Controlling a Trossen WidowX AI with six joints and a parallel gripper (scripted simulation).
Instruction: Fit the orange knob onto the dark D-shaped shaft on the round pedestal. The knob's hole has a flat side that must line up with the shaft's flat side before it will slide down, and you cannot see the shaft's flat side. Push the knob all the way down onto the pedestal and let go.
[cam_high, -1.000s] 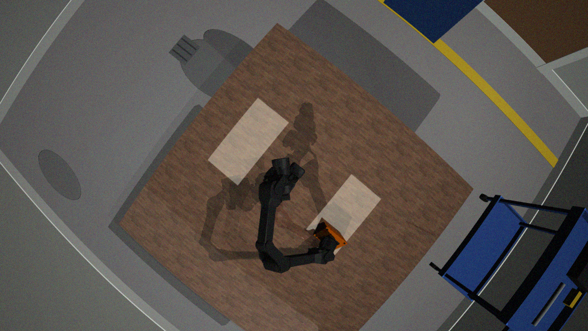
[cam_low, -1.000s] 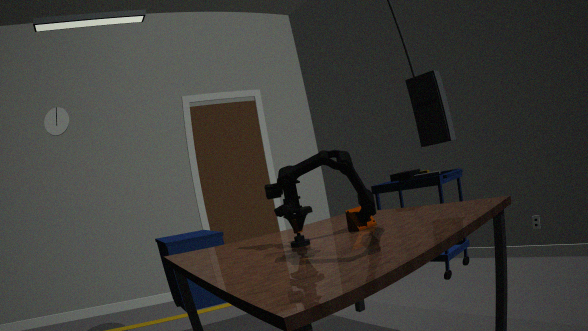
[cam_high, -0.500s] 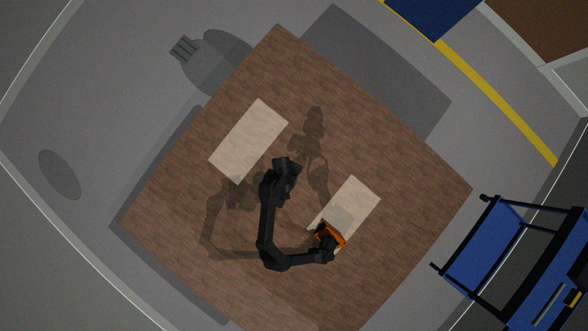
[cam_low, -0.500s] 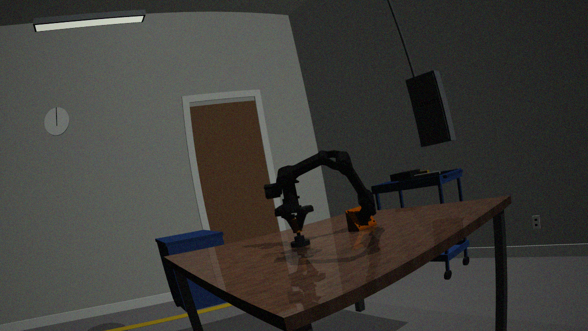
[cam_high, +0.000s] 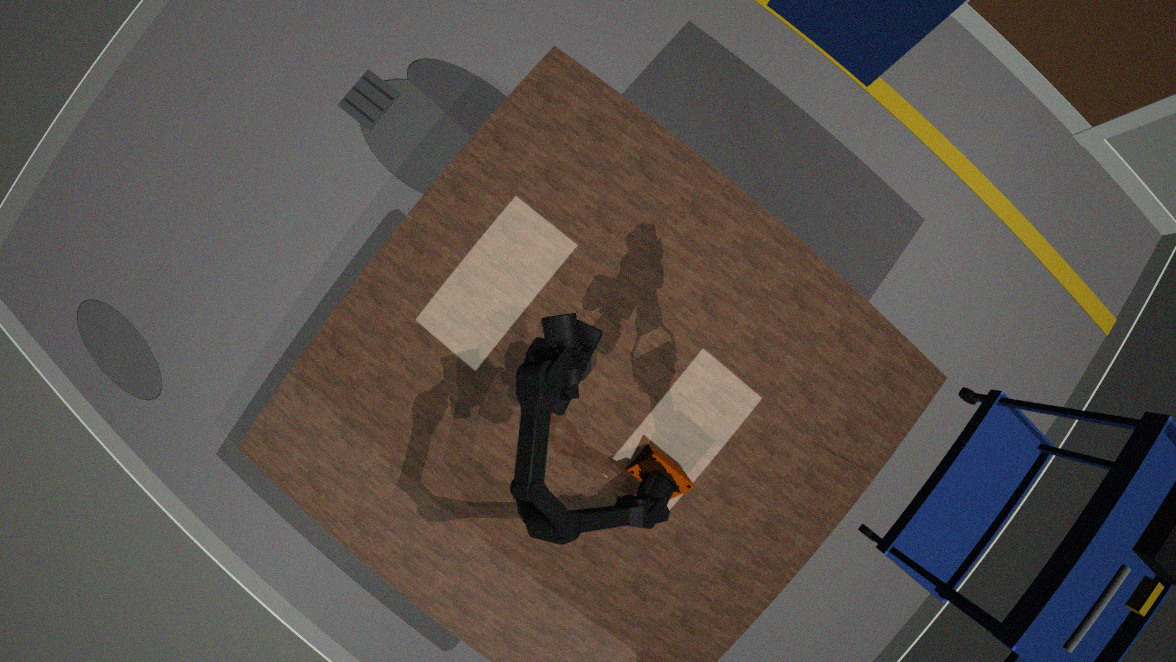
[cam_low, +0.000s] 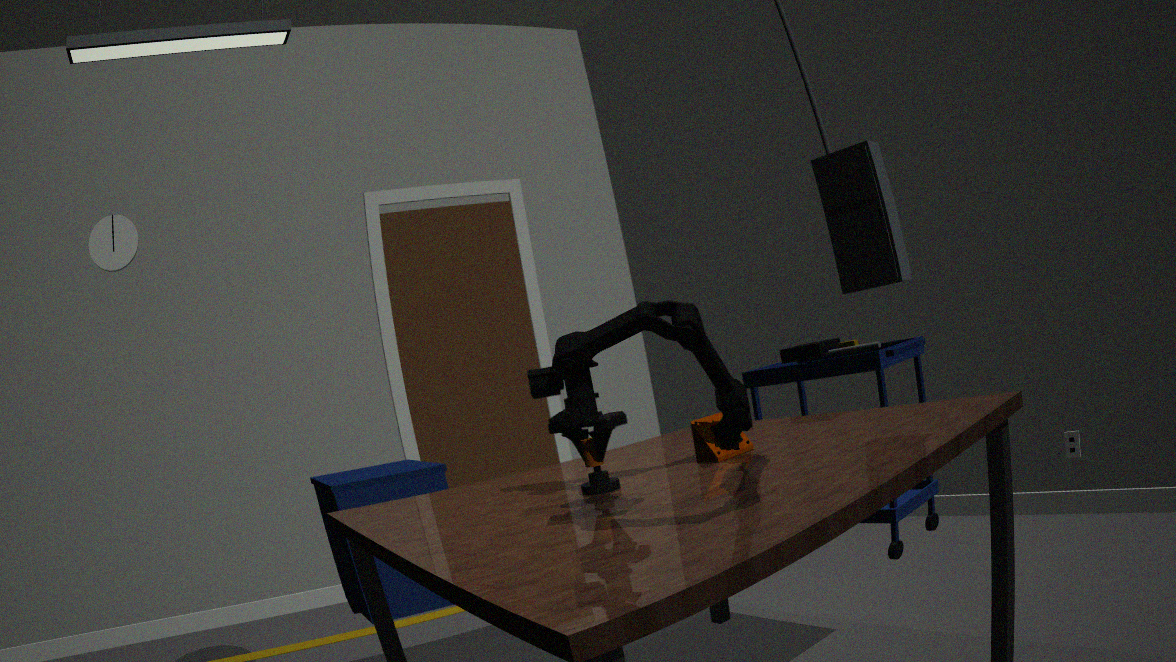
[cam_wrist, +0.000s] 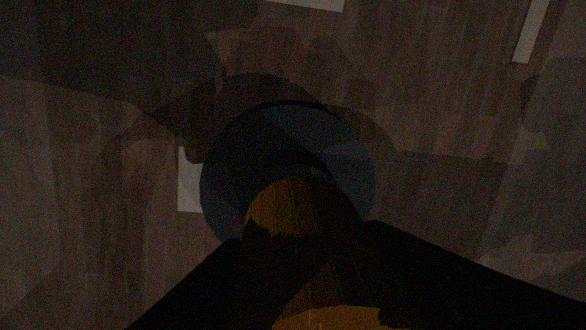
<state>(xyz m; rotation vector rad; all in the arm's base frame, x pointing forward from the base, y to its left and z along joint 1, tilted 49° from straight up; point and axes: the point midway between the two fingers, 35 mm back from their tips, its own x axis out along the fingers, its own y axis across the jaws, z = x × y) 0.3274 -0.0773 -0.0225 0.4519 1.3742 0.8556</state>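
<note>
Right now the orange knob is 2 cm above my gripper tip. The rest, counted from my gripper tip: round dark pedestal: 4 cm below.
</note>
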